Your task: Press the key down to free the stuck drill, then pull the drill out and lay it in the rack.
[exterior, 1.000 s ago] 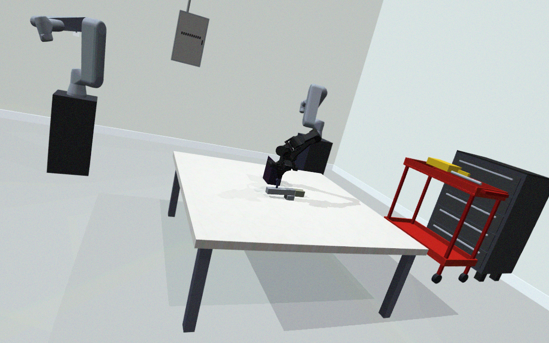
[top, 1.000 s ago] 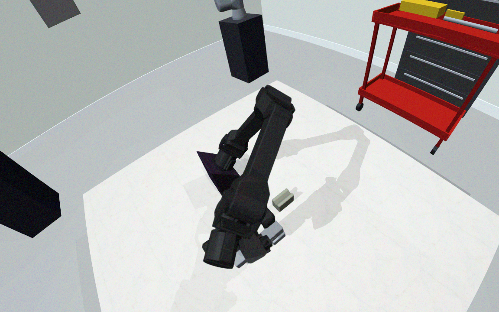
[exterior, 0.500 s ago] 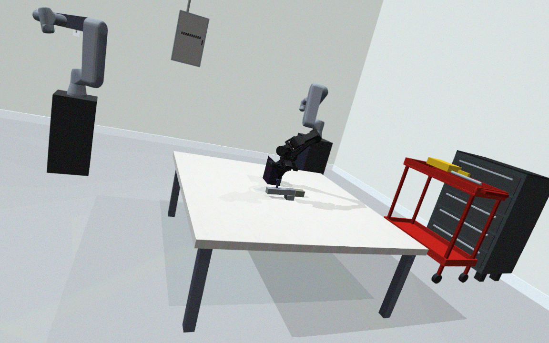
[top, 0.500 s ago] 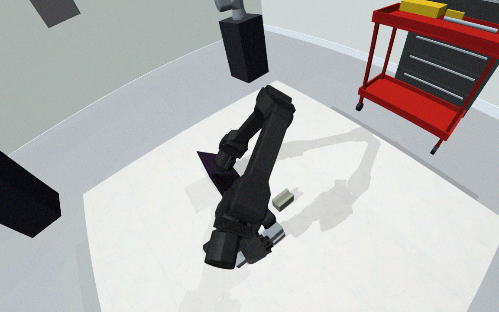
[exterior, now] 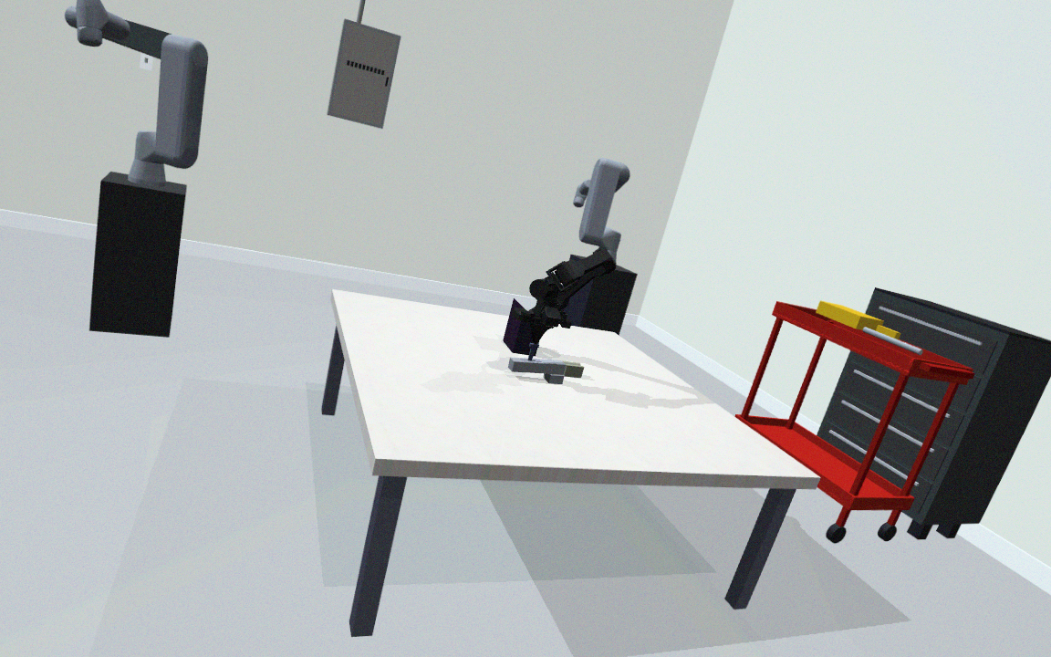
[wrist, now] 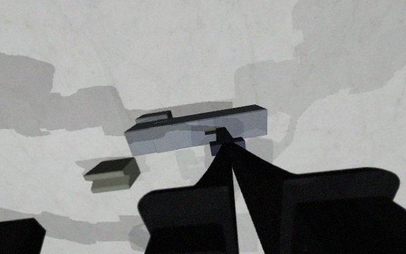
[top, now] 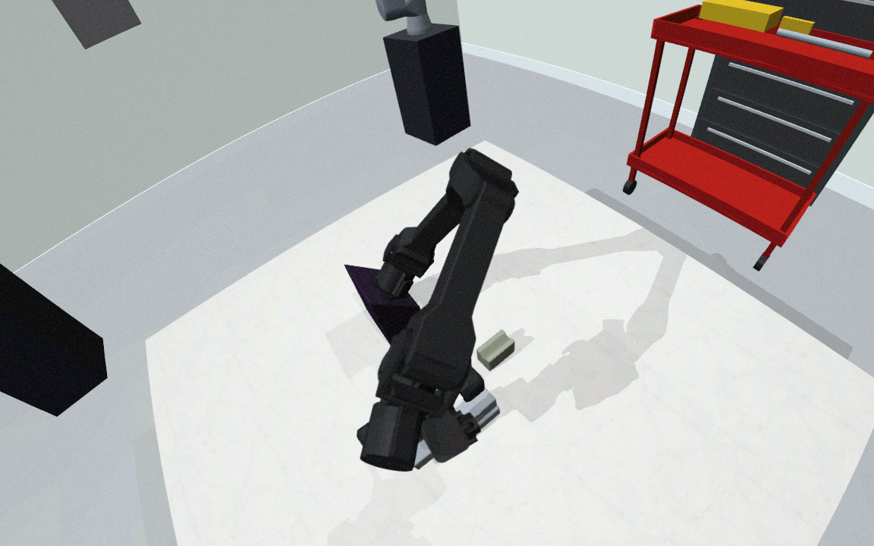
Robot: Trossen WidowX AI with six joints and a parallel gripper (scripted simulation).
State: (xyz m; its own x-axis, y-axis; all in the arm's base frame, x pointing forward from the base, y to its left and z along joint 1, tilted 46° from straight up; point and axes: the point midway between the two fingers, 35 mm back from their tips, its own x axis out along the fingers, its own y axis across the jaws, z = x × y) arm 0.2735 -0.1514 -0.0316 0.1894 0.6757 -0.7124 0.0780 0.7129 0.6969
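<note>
Now: the blue key 30 mm below my gripper tip. From my gripper tip the other things lie so: drill (70 mm below, 60 mm to the left); grey holder block (80 mm below, 40 mm to the left); rack (210 mm to the left, 100 mm below, 60 mm behind).
</note>
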